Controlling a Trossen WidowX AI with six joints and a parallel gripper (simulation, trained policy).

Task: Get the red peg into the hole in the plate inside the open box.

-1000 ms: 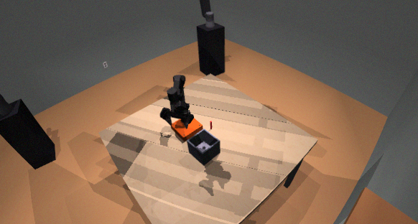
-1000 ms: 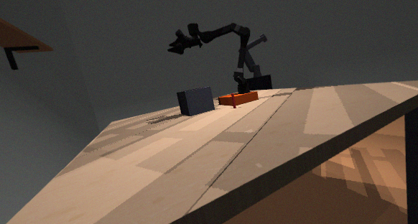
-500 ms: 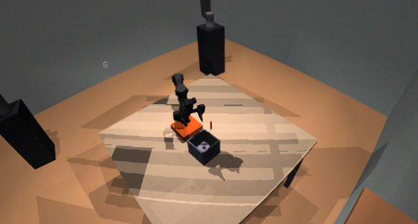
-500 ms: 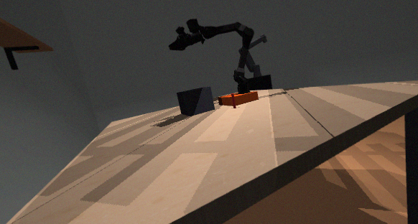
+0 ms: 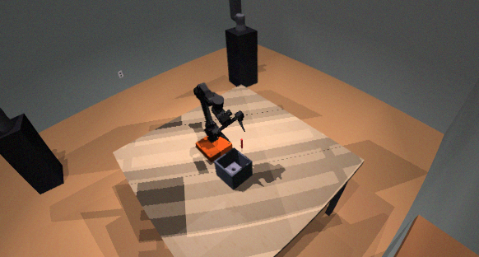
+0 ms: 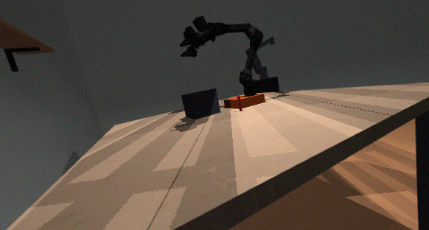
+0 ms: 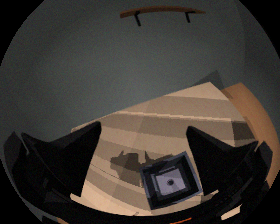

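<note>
Right now my gripper tip is 22 cm past the red peg, 16 cm to the right of it and 33 cm above it. Also, from my gripper tip: grey plate 5 cm behind, 1 cm to the right, 33 cm below.
</note>
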